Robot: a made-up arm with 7 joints.
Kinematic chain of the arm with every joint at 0, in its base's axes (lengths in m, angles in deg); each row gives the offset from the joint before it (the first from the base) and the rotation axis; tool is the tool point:
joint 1: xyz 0 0 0 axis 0 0.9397 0.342
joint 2: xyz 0 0 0 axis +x
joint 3: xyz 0 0 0 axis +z
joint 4: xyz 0.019 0 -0.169 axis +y
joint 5: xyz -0.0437 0 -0.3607 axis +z
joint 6: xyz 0 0 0 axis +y
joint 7: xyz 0 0 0 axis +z
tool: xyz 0 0 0
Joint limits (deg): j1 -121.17..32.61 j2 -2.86..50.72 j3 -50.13..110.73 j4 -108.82..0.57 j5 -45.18..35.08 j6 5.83..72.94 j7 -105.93..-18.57
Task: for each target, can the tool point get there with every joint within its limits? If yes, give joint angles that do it. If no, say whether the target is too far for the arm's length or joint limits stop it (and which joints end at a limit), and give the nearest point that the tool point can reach.
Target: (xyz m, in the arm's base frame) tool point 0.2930 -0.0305 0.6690
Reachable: no: too far | nearest point 0.2303 -0.0123 0.4588 | short by 0.220 m
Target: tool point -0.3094 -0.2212 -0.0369
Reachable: no: joint limits stop it (at a limit: joint 1, joint 2, joint 3, joint 4) | nearest point -0.1457 -0.3490 0.0778 | short by 0.237 m
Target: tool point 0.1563 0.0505 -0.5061
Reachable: yes | joints -5.14 4.65 6.36 -21.78 -28.24 36.55 -32.97
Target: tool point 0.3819 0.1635 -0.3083
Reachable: yes | joints -20.77 22.51 6.82 -43.63 -24.94 55.43 -45.50
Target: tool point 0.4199 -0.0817 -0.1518
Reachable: yes | joints -31.13 37.23 -35.78 -81.92 -28.24 58.45 -96.61
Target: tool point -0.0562 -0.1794 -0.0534
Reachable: no: joint limits stop it (at a limit: joint 1, joint 2, joint 3, joint 4) | nearest point -0.1457 -0.3490 0.0778 | short by 0.232 m
